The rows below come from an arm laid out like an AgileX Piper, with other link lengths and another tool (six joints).
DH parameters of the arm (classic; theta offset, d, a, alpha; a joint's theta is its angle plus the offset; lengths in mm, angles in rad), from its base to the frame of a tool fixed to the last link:
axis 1: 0 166.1 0 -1.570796
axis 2: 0.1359 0 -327.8 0
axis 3: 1.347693 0 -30.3 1.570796
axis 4: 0 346 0 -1.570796
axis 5: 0 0 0 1.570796
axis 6: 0.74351 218 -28.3 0.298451
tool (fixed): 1.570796 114.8 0 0
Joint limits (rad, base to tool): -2.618..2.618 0..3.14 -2.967..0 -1.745..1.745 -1.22..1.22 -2.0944..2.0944
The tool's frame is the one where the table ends.
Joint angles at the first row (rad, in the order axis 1, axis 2, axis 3, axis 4, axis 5, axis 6):
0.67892, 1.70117, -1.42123, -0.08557, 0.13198, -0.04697
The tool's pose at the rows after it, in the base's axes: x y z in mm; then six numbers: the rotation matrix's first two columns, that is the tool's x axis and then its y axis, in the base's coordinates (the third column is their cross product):
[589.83 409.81 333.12 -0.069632 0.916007 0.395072 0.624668 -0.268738 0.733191]
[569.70 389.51 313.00 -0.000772 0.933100 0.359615 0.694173 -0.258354 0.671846]
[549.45 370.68 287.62 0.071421 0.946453 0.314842 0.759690 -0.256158 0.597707]
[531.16 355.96 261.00 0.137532 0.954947 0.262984 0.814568 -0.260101 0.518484]
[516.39 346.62 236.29 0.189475 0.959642 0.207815 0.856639 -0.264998 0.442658]
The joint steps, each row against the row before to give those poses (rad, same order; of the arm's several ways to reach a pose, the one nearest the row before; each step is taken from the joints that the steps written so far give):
0.00000, -0.04731, 0.00000, 0.00334, 0.14920, 0.02793
-0.00001, -0.03266, -0.00228, 0.00472, 0.14866, 0.03700
0.00001, -0.01220, -0.01050, 0.00662, 0.14285, 0.04169
0.00000, 0.01076, -0.02299, 0.01078, 0.12926, 0.03863
0.00001, 0.03109, -0.03670, 0.01421, 0.11225, 0.02964

